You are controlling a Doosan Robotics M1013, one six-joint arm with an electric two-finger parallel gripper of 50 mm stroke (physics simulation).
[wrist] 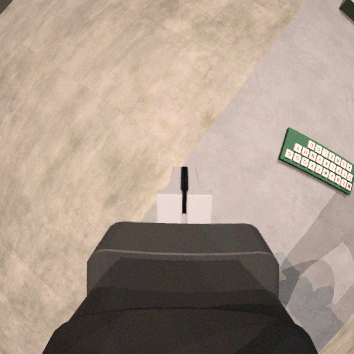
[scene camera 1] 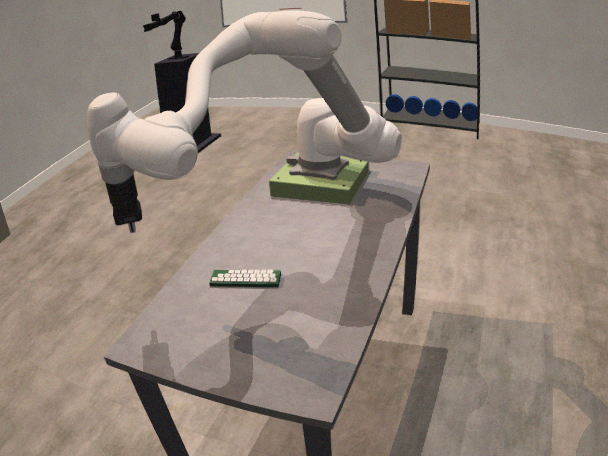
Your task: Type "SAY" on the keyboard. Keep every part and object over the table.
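Pixels of known places: gripper, fingertip midpoint: (wrist: 183, 180) (scene camera 1: 132, 229); arm's base at its link origin: (scene camera 1: 319, 168).
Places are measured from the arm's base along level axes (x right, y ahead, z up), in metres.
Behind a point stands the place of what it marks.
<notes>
A green keyboard (scene camera 1: 245, 278) {y 0.677, x -0.018, z -0.036 m} (wrist: 318, 162) {y 0.673, x 0.004, z -0.038 m} with white lettered keys lies flat on the grey table (scene camera 1: 280, 235) {y 0.406, x -0.008, z -0.055 m} (wrist: 250, 120) {y 0.697, x 0.166, z -0.055 m}. In the wrist view it is at the right, its keys small and its letters hard to read at this distance. My gripper (scene camera 1: 132, 231) {y 0.865, x 0.195, z 0.197 m} (wrist: 183, 180) {y 0.865, x 0.195, z 0.197 m} is shut, with no thing between its fingers. It hangs high up, well above the table's height, near the table's left long edge, to the left of the keyboard in both views and not touching it.
The arm's green base block (scene camera 1: 310, 189) {y 0.156, x -0.020, z -0.012 m} stands at the table's far end. A shelf rack (scene camera 1: 430, 76) with boxes and blue discs and a black pedestal (scene camera 1: 176, 82) with a small dark arm stand on the floor behind. The arm's shadows fall across the table.
</notes>
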